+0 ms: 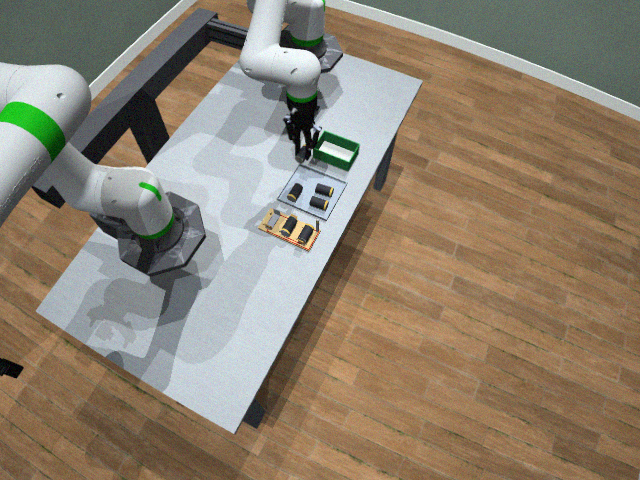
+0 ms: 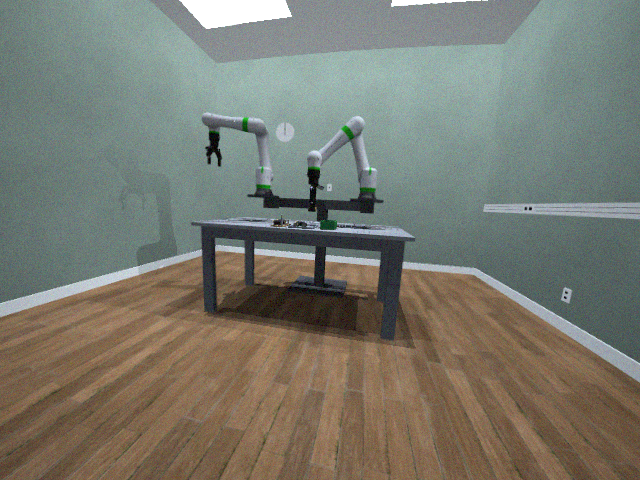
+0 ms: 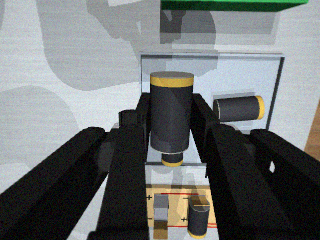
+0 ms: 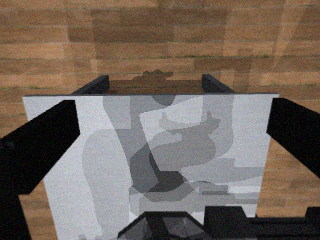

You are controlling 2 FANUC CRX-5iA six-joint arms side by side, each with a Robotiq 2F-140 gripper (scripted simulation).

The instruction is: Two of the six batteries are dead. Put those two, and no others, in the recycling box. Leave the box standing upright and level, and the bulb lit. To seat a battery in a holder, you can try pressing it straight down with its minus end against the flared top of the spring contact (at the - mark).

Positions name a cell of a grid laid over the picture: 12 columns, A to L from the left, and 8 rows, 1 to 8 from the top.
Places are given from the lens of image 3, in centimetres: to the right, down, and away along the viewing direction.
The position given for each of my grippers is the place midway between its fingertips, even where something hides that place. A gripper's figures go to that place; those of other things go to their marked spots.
my left gripper (image 3: G4): 1, -1, 17
tray (image 3: I3): 8, -6, 28
battery (image 3: J4): 12, -2, 27
battery (image 3: G4): 1, -2, 14
